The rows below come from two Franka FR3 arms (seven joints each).
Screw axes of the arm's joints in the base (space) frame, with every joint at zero. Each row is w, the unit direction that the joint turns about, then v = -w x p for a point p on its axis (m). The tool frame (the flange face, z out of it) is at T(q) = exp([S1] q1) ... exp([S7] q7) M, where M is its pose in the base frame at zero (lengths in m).
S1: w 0 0 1 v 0 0 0
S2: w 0 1 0 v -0.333 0 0
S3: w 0 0 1 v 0 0 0
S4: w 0 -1 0 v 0.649 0 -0.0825
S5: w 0 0 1 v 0 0 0
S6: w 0 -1 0 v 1.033 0 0
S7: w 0 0 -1 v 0 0.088 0
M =
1 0 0 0.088
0 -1 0 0
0 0 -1 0.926
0 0 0 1
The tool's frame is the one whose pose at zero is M.
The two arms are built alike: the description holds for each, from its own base.
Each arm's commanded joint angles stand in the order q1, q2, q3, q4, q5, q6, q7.
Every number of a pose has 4 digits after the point. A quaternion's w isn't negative.
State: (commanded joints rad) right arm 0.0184 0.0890 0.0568 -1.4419 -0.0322 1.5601 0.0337; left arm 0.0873 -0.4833 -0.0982 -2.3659 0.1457 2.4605 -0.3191
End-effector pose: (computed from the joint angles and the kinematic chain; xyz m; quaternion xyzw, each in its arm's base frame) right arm 0.5804 0.0386 0.6339 0.9996 0.0202 0.0154 0.0128; left arm 0.4496 -0.0108 0.5692 -0.9501 -0.1048 -0.2916 0.0359
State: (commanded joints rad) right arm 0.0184 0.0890 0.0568 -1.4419 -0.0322 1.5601 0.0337; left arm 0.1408 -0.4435 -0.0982 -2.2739 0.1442 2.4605 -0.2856
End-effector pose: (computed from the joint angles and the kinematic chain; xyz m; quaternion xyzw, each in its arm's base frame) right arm 0.5804 0.0386 0.6339 0.9996 0.0202 0.0154 0.0128; left arm 0.4658 0.0129 0.5993 -0.9413 -0.1141 -0.3146 0.0440
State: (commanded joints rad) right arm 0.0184 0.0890 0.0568 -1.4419 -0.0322 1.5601 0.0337; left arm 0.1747 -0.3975 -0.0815 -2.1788 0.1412 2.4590 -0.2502
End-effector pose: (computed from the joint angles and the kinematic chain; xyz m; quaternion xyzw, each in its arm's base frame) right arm 0.5804 0.0386 0.6339 0.9996 0.0202 0.0154 0.0128; left arm 0.4810 0.0386 0.6278 -0.9329 -0.1221 -0.3351 0.0499
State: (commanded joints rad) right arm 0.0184 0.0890 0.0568 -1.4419 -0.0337 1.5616 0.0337; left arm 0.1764 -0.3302 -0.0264 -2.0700 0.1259 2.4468 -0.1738
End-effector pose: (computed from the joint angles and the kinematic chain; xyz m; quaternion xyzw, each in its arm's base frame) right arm 0.5806 0.0384 0.6340 0.9996 0.0202 0.0162 0.0135; left arm 0.4991 0.0735 0.6512 -0.9291 -0.1191 -0.3459 0.0547
